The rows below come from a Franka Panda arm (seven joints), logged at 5 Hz.
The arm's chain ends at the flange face. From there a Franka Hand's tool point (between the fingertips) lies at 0.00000 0.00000 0.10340 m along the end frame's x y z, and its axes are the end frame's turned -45 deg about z.
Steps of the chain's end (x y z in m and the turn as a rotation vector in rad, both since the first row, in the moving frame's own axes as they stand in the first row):
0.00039, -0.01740, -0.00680, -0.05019, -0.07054, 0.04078
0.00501, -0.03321, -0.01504, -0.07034, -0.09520, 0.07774
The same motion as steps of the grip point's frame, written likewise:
0.00380, -0.01369, -0.00719, 0.01439, -0.08537, 0.04078
0.01503, -0.02222, -0.01576, 0.01758, -0.11705, 0.07774

